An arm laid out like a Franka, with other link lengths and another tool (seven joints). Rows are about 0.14 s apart.
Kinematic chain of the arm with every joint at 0, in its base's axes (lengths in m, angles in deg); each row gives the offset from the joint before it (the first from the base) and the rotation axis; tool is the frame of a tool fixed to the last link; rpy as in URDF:
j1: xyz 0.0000 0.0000 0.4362 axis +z
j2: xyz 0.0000 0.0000 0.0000 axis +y
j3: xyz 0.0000 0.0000 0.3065 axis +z
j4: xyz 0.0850 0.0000 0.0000 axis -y
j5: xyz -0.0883 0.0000 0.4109 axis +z
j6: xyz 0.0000 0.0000 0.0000 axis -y
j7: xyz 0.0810 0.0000 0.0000 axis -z
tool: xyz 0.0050 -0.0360 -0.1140 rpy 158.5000 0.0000 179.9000
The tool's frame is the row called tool.
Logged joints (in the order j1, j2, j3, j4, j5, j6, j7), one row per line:
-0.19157 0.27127 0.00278 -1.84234 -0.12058 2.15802 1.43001
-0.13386 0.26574 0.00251 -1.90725 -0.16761 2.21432 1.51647
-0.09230 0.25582 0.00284 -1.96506 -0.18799 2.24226 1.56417
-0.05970 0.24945 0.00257 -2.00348 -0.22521 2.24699 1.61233
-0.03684 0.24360 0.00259 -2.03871 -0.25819 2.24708 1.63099
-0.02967 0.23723 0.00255 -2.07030 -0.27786 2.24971 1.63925
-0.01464 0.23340 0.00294 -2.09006 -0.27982 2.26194 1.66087
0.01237 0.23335 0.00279 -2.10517 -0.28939 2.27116 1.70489
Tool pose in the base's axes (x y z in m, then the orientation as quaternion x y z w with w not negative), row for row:
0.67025 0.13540 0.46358 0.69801 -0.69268 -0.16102 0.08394
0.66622 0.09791 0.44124 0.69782 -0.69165 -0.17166 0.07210
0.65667 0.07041 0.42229 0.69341 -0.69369 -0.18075 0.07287
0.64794 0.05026 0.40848 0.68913 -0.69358 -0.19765 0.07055
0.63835 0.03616 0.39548 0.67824 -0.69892 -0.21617 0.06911
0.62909 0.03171 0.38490 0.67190 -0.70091 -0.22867 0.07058
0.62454 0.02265 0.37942 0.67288 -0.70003 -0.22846 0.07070
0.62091 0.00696 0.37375 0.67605 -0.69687 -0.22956 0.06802
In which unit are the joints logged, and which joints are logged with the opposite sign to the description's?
The joints are logged in radians. Opposite sign: j1, j5, j7.
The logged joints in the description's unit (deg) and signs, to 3 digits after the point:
10.976 15.543 0.159 -105.558 6.909 123.645 -81.934
7.670 15.226 0.144 -109.277 9.603 126.871 -86.887
5.288 14.657 0.163 -112.590 10.771 128.472 -89.620
3.421 14.292 0.147 -114.791 12.904 128.743 -92.380
2.111 13.957 0.148 -116.809 14.793 128.748 -93.449
1.700 13.592 0.146 -118.619 15.920 128.899 -93.922
0.839 13.373 0.168 -119.752 16.033 129.600 -95.161
-0.709 13.370 0.160 -120.617 16.581 130.128 -97.683

